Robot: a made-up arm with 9 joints. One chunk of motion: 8 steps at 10 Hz.
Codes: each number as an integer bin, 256 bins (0 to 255) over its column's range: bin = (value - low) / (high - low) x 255, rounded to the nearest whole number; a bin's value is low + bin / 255 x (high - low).
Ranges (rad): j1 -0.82..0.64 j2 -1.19..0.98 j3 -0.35..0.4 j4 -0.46..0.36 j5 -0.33..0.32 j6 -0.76..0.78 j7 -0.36..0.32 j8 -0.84..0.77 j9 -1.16..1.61
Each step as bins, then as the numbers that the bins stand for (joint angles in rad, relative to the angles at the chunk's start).
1 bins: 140 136 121 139 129 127 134 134 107
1 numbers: -0.0184 -0.0327 0.0059 -0.0130 -0.0012 0.0070 -0.0027 0.0060 0.0023
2 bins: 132 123 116 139 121 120 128 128 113
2 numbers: -0.0642 -0.1433 -0.0088 -0.0130 -0.0216 -0.0353 -0.0187 -0.0318 0.0675
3 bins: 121 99 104 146 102 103 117 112 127
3 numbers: -0.1272 -0.3475 -0.0441 0.0095 -0.0700 -0.1380 -0.0480 -0.1329 0.2196
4 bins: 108 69 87 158 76 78 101 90 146
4 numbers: -0.2016 -0.6028 -0.0941 0.0481 -0.1363 -0.2889 -0.0907 -0.2718 0.4260
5 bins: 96 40 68 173 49 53 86 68 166
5 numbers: -0.2704 -0.8496 -0.1500 0.0963 -0.2051 -0.4399 -0.1307 -0.4107 0.6432
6 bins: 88 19 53 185 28 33 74 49 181
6 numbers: -0.3162 -1.0283 -0.1941 0.1349 -0.2586 -0.5607 -0.1627 -0.5306 0.8062
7 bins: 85 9 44 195 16 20 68 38 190
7 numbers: -0.3333 -1.1134 -0.2206 0.1671 -0.2892 -0.6392 -0.1787 -0.6001 0.9039
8 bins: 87 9 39 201 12 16 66 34 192
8 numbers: -0.3219 -1.1134 -0.2353 0.1864 -0.2994 -0.6634 -0.1840 -0.6253 0.9256
